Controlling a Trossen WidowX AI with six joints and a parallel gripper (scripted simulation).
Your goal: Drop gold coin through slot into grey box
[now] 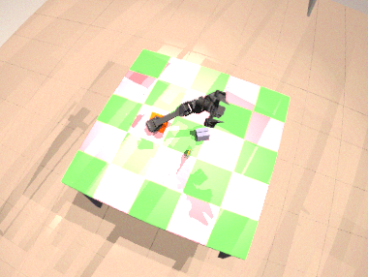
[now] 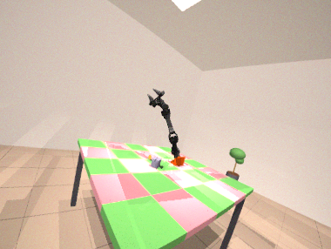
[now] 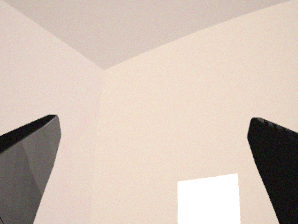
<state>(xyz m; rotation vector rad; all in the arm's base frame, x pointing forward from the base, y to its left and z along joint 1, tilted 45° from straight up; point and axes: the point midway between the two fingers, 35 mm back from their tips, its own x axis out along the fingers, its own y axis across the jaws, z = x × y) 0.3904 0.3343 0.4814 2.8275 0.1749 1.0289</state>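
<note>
The gold coin lies 17 cm behind my gripper tip, 1 cm to the left of it and 61 cm below it.
</note>
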